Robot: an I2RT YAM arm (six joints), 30 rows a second.
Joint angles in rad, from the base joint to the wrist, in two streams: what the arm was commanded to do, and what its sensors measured. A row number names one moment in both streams.
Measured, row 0:
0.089, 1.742, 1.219, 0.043, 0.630, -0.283
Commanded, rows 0 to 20:
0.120, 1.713, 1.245, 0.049, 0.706, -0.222
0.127, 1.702, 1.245, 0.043, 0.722, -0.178
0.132, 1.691, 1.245, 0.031, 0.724, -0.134
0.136, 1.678, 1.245, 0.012, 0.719, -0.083
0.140, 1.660, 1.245, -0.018, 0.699, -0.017
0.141, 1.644, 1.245, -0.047, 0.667, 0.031
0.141, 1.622, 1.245, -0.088, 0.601, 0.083
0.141, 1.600, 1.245, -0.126, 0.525, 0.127
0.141, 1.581, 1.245, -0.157, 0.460, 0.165
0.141, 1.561, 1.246, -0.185, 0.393, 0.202
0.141, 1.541, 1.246, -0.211, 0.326, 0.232
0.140, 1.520, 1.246, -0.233, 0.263, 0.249
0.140, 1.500, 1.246, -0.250, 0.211, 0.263
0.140, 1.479, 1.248, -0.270, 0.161, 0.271
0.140, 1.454, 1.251, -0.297, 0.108, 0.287
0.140, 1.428, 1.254, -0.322, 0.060, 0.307
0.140, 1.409, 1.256, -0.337, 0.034, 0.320
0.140, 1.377, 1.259, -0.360, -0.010, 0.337
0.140, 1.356, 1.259, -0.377, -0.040, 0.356
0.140, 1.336, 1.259, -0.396, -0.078, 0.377
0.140, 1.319, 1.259, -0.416, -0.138, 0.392
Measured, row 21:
0.138, 1.384, 1.225, -0.388, 0.073, 0.300
